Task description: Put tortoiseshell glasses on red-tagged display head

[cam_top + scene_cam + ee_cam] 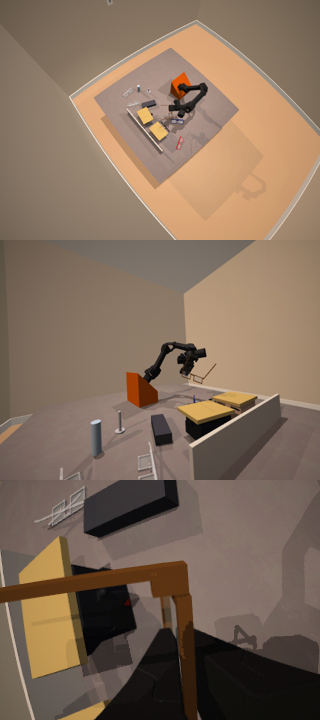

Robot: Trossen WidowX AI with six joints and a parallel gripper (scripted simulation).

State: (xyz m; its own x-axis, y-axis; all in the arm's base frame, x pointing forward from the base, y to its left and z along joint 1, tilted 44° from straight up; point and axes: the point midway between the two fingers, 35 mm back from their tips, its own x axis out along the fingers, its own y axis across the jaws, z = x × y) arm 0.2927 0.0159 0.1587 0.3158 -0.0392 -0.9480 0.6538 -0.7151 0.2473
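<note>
Now: gripper tip 5 cm short of the black box, 26 cm to the left of it and 18 cm above it. Round my gripper tip: peg stand: 8 cm behind, 38 cm to the right, 18 cm below; long low panel: 32 cm ahead, 7 cm to the right, 15 cm below.
</note>
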